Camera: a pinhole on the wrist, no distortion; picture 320 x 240 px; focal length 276.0 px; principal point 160.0 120.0 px. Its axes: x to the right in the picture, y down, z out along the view. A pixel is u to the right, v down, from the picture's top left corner.
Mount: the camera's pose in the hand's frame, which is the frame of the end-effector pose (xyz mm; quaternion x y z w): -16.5 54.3 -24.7 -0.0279 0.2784 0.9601 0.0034
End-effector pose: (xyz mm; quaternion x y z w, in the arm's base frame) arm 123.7 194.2 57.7 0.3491 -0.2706 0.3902 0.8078
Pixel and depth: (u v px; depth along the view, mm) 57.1 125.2 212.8
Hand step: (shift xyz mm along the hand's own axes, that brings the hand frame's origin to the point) 51.6 165.4 161.3
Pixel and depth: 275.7 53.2 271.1
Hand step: -142.5 253.7 162.6
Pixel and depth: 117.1 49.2 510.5
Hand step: 39.2 438.6 340.3
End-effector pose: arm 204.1 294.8 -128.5 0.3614 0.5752 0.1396 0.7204
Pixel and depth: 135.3 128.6 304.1
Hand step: -5.3 209.1 238.4
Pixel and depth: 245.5 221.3 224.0
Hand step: -99.2 104.0 204.3
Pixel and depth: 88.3 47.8 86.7
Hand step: 2.0 120.0 37.6
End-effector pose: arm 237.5 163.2 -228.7 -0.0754 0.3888 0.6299 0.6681
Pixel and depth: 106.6 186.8 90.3
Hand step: -4.2 84.3 64.1
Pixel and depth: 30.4 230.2 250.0
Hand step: 85.6 104.7 246.0
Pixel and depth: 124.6 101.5 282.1
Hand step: 5.5 221.4 205.1
